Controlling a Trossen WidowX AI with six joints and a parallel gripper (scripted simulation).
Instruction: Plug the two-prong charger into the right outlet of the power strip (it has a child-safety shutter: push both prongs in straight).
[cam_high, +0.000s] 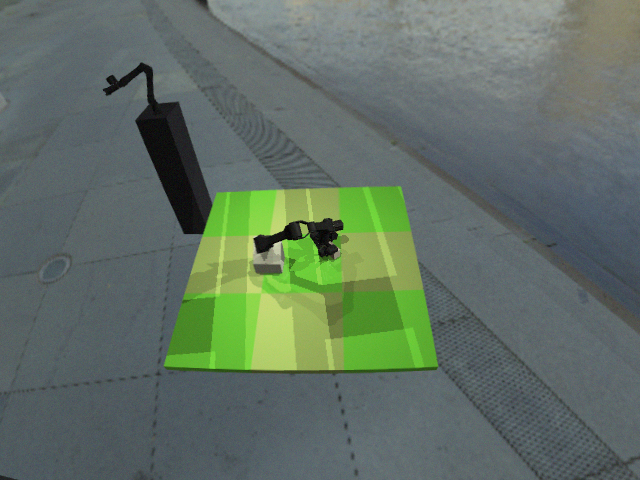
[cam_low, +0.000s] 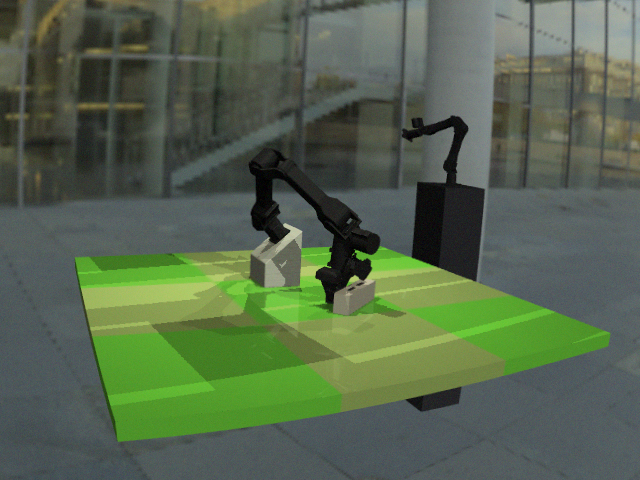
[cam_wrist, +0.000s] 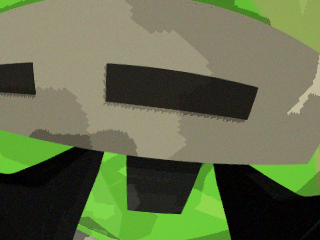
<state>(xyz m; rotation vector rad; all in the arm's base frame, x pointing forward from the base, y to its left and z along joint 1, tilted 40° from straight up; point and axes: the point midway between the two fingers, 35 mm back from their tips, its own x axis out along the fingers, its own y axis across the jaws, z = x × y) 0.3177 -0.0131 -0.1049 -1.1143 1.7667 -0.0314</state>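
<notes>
The two-prong charger is 10 mm to the left of my gripper tip, 10 mm ahead of it and 10 mm above it.
</notes>
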